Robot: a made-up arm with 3 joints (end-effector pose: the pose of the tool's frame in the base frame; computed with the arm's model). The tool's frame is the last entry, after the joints.
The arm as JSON. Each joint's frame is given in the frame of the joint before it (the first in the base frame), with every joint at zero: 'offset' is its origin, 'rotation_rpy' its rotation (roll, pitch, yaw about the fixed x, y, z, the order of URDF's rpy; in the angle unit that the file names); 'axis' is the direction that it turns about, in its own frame. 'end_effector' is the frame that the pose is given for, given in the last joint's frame.
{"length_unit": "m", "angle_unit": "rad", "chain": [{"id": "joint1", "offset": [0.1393, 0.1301, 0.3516], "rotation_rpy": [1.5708, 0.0, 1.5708], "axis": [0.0, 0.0, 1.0]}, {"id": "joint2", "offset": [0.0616, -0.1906, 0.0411], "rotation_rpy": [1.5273, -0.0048, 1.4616], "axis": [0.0, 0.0, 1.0]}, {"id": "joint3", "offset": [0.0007, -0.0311, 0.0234], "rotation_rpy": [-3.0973, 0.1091, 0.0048], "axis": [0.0, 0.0, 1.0]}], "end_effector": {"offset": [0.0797, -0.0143, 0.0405], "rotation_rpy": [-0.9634, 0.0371, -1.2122]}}
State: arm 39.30 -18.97 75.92
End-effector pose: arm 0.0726 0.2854 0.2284 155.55 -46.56 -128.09
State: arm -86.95 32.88 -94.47
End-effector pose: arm 0.2076 -0.1030 0.2949 -52.55 6.49 -106.77
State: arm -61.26 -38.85 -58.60
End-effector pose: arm 0.1999 0.0309 0.2408 -29.28 4.80 2.72
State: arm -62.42 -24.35 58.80
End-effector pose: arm 0.0772 -0.0099 0.2313 -59.25 -23.67 104.61
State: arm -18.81 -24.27 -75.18
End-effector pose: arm 0.2255 0.1224 0.1793 12.37 30.29 -7.34
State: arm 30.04 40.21 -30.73
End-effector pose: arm 0.2347 0.2461 0.2335 80.17 42.29 30.44
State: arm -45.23 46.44 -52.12
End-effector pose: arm 0.2332 0.0196 0.1845 -38.08 44.39 -72.89
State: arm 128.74 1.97 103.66
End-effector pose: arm 0.0693 0.2519 0.5086 102.07 30.06 -127.68
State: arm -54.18 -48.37 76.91
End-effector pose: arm 0.0894 -0.0488 0.1784 -80.27 -18.36 150.14
